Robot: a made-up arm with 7 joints.
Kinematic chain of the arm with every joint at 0, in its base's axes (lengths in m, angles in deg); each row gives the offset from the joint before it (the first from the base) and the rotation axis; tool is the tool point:
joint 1: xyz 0 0 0.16 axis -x
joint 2: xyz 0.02 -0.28 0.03 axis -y
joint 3: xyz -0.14 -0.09 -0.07 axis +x
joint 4: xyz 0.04 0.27 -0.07 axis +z
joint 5: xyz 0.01 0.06 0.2 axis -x
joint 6: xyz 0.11 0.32 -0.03 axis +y
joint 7: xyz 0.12 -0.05 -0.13 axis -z
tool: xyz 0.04 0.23 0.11
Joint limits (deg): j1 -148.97..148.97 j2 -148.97..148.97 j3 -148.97..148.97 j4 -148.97..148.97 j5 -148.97..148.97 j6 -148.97..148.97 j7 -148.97..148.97
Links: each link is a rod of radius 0.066 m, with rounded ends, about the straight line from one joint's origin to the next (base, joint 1, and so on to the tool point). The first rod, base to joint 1, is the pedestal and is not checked.
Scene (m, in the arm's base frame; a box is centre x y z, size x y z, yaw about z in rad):
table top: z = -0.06
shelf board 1: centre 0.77 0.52 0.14 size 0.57 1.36 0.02 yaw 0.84
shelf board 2: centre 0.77 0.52 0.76 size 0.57 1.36 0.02 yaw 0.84
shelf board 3: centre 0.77 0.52 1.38 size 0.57 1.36 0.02 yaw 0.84
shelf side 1: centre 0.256 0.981 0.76 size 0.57 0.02 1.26 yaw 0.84
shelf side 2: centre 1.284 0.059 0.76 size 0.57 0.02 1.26 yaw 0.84
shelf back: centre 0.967 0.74 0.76 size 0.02 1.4 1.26 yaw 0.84
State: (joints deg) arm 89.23 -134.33 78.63 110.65 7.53 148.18 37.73
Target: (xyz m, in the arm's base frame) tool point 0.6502 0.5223 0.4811
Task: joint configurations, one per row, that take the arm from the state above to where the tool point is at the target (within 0.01 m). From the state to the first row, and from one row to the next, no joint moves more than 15 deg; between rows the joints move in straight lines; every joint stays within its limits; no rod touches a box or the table.
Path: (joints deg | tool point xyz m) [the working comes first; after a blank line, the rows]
Joints at the target: 113.96 -134.08 87.07 80.85 -18.49 144.07 14.01
Straight joint move there: clear.

1: 101.60 -134.21 82.85 95.75 -5.48 146.12 25.87 | 0.4838 0.5089 0.4374
2: 113.96 -134.08 87.07 80.85 -18.49 144.07 14.01 | 0.6502 0.5223 0.4812

